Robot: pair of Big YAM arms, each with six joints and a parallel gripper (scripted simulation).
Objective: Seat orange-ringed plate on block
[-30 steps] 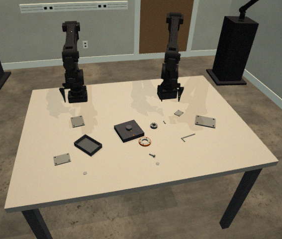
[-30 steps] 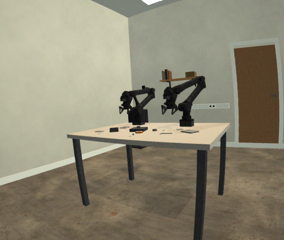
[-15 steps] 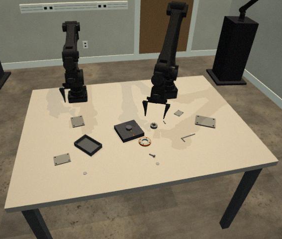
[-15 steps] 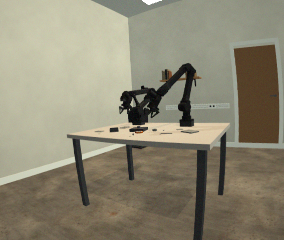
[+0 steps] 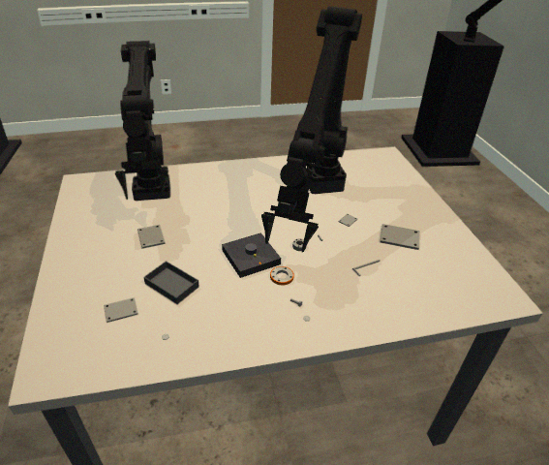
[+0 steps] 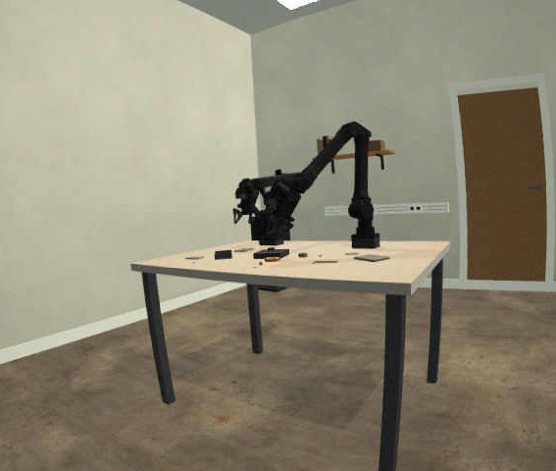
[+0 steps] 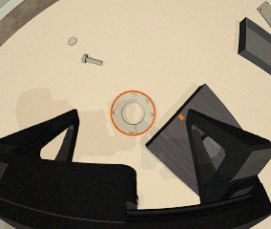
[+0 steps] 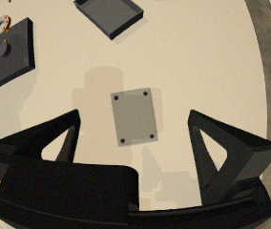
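Now: the dark block 9 cm below my left hand, 7 cm to the right of it and 5 cm behind it. Also, from my left hand: dark tray: 30 cm to the right, 10 cm below, 1 cm ahead; bolt: 11 cm ahead, 10 cm below, 2 cm to the left.
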